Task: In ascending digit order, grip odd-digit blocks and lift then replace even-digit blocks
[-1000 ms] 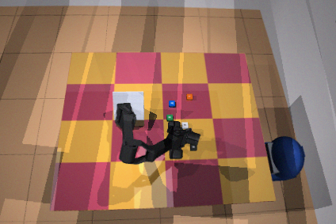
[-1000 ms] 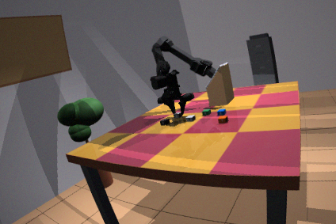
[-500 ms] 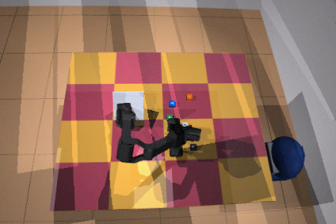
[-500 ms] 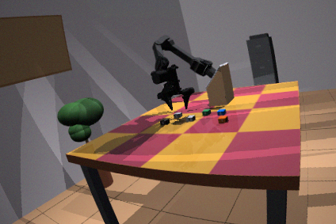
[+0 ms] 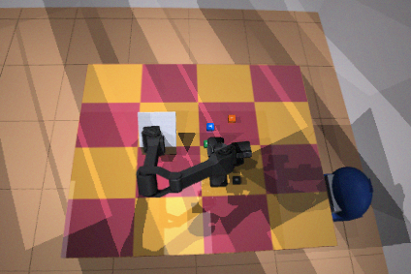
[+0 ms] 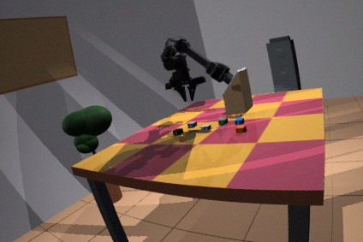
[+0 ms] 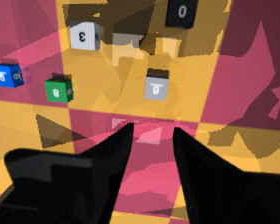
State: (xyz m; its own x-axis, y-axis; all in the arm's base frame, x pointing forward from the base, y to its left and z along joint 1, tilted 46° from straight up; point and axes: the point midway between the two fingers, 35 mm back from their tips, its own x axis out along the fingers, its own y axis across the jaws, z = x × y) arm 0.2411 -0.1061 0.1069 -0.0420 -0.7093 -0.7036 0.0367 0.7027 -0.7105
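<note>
Now: gripper tip 14 cm to the right of the green block, 11 cm above it and 1 cm past it. The rest, counted from my gripper tip: black block: 11 cm below, 10 cm ahead, 3 cm to the right; white block: 11 cm below, 9 cm to the left, 7 cm ahead; grey block: 11 cm below, 1 cm ahead.
</note>
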